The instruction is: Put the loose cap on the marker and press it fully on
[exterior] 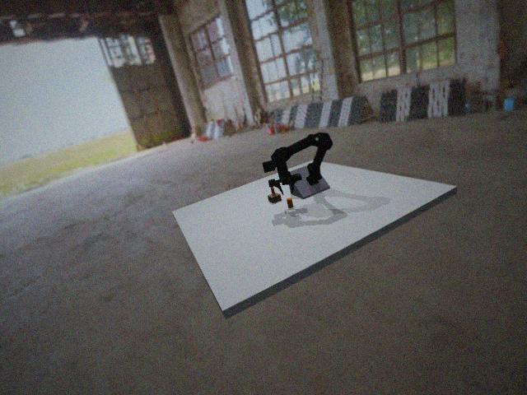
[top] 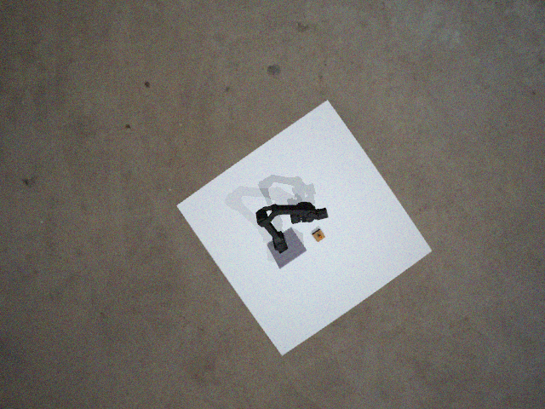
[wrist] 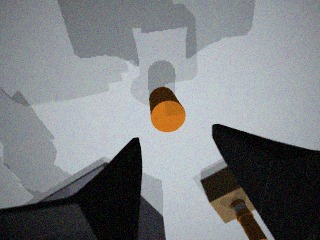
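My gripper tip is now 60 mm above the orange cap. Round my gripper tip: holder block 180 mm to the right, 60 mm below, 20 mm ahead.
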